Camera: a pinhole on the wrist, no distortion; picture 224 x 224 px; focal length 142.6 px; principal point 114.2 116.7 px. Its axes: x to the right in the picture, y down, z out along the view. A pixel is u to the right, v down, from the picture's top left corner.
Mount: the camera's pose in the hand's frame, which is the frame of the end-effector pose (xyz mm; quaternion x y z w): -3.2 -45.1 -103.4 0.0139 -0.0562 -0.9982 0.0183
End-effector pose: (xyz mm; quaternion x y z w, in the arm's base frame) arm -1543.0 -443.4 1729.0 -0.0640 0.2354 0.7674 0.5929
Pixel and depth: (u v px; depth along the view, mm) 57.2 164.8 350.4
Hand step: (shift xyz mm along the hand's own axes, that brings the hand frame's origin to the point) 130.4 -118.0 261.6
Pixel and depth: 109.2 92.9 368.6
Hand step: -3.4 57.6 256.1
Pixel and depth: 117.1 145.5 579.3
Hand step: -28.1 -97.0 484.9
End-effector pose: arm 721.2 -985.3 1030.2 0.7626 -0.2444 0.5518 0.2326
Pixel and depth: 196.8 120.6 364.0
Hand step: -224.3 -22.4 253.9
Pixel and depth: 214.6 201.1 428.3
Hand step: -308.3 -260.5 342.9
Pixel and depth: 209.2 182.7 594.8
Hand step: -407.1 -267.1 508.3
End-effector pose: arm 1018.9 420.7 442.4 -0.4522 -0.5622 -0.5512 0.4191
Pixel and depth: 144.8 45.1 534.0
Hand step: -143.0 276.4 393.9
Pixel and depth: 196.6 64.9 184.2
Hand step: -117.4 37.9 69.3
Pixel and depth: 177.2 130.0 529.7
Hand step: -251.0 -43.9 422.3
